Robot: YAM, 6 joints.
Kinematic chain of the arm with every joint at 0, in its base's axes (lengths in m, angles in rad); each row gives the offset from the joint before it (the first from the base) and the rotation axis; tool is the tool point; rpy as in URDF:
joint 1: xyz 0 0 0.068 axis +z
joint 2: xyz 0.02 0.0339 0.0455 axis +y
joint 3: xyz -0.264 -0.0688 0 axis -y
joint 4: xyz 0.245 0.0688 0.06 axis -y
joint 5: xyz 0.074 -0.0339 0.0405 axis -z
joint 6: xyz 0.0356 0 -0.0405 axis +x
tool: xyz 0 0 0 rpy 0 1.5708 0
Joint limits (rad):
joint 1: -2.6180..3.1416
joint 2: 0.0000..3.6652
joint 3: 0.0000..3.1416
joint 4: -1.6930..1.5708
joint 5: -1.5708..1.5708
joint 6: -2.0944..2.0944
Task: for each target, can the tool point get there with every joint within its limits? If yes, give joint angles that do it. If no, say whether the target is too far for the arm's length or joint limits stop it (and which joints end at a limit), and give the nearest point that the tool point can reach.
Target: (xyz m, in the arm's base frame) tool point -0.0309 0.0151 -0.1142
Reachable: yes | joints -0.1206 3.3264 0.4869 0.1703 -0.3230 -1.7539
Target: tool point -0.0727 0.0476 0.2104
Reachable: yes | joints 2.2530 0.2891 0.3792 -0.7525 -0.8357 0.6892
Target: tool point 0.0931 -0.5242 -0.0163
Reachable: yes | joints -1.3332 2.8619 2.1105 -0.3758 1.1750 -0.8374
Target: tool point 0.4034 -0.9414 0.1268
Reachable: no: too far | nearest point 0.2544 -0.5936 0.1218 | short by 0.378 m
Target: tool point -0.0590 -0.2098 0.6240
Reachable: yes | joints 1.2248 0.8976 2.7744 -0.8879 0.4541 1.5375
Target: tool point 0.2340 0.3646 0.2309
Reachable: yes | joints 1.0610 1.9310 1.1960 0.6339 0.8333 -0.5710
